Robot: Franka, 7 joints.
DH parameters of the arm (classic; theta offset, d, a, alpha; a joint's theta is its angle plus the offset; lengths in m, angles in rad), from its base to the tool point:
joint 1: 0 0.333 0 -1.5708
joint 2: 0 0 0 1.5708
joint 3: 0 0.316 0.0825 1.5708
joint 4: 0 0 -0.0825 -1.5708
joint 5: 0 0.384 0 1.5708
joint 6: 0 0 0.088 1.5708
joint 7: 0 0.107 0 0
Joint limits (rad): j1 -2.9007..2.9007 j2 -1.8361..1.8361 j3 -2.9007..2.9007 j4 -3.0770..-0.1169 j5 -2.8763..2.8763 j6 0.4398..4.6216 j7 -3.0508..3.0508
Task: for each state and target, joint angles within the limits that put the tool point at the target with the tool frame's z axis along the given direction. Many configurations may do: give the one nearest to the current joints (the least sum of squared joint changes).
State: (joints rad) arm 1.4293 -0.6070 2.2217 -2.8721 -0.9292 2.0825 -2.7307
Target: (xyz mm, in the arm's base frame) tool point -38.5 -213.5 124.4 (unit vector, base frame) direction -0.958 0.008 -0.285
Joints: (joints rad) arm 2.0896 -0.2193 2.8240 -2.9591 -1.3588 1.9319 -2.7307
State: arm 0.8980 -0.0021 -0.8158 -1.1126 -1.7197 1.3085 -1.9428
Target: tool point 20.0 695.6 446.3 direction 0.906 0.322 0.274
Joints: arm 1.7501 0.4653 -0.0883 -1.6195 -1.8967 1.6549 -1.9428
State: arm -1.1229 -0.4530 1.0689 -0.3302 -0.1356 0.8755 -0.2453
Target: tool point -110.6 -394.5 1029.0 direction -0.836 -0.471 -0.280
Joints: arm -1.8982 0.0958 0.3022 -0.6020 -0.9919 1.6890 -0.2453
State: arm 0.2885 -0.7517 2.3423 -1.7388 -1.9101 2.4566 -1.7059
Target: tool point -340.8 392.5 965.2 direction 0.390 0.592 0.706
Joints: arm 0.1663 -0.1608 2.0206 -1.0415 -2.0857 2.0886 -1.7059
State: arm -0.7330 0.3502 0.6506 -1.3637 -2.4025 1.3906 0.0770
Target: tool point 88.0 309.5 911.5 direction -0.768 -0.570 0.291
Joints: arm -0.4664 -0.6770 0.9712 -1.6148 -2.4834 0.6217 0.0770
